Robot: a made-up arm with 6 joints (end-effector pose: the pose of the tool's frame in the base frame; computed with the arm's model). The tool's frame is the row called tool. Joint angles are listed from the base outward.
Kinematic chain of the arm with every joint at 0, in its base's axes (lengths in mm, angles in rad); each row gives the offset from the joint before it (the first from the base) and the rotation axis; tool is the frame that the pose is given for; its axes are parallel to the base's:
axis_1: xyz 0 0 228.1 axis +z
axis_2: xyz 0 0 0 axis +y
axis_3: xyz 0 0 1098.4 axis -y
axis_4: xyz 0 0 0 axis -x
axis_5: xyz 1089.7 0 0 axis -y
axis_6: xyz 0 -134.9 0 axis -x
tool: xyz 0 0 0
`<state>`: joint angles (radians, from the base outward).
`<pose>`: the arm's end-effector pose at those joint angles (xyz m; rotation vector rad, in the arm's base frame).
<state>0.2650 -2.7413 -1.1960 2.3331 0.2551 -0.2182</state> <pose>-0.5048 -0.0405 0.3084 -1.6510 -1.1605 -1.1924</pose>
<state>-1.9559 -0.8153 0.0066 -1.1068 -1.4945 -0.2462</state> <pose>-0.0675 -0.0058 1.6972 0.9702 -0.1428 -0.8409</pose>
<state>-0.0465 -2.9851 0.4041 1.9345 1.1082 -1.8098</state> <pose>-1.1932 0.1036 -1.2462 -1.5615 -2.5920 -0.3531</pose>
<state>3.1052 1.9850 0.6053 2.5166 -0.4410 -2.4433</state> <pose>-1.2931 -0.0624 -1.2688 -1.4498 -0.3087 2.5484</pose>
